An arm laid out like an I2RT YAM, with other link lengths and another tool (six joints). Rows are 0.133 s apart.
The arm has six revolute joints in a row. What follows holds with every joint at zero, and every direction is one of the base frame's. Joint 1 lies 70.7 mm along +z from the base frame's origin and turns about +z. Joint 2 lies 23.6 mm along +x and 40 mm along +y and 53.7 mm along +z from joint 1 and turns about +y. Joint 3 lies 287.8 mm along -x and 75 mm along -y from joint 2 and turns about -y. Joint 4 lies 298.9 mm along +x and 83.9 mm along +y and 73.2 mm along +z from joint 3 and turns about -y. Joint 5 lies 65.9 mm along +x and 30.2 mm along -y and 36 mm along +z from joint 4 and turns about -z. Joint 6 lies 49.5 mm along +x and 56.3 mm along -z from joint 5 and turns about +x. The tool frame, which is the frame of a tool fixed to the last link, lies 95 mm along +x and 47 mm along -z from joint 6; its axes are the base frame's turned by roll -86.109, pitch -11.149 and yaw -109.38 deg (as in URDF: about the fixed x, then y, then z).
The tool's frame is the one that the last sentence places.
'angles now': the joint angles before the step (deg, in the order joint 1, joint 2, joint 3, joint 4, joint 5, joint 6). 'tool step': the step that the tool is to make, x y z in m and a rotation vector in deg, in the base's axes. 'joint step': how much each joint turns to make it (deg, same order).
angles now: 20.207, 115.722, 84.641, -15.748, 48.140, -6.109
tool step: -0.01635, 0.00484, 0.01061, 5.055, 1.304, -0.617
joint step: 0.130, -3.017, 0.001, -6.689, -3.410, 5.792
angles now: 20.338, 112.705, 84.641, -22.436, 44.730, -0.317
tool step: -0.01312, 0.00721, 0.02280, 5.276, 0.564, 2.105
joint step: 0.000, -4.393, 0.001, -4.568, -5.311, 2.207
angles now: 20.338, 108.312, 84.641, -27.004, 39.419, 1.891
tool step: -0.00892, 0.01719, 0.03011, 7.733, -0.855, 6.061
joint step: 0.000, -5.333, 0.000, -1.836, -9.223, -0.001
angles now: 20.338, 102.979, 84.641, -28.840, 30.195, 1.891
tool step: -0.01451, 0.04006, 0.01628, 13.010, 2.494, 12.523
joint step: 0.001, -3.847, -0.001, -1.661, -18.096, 0.044
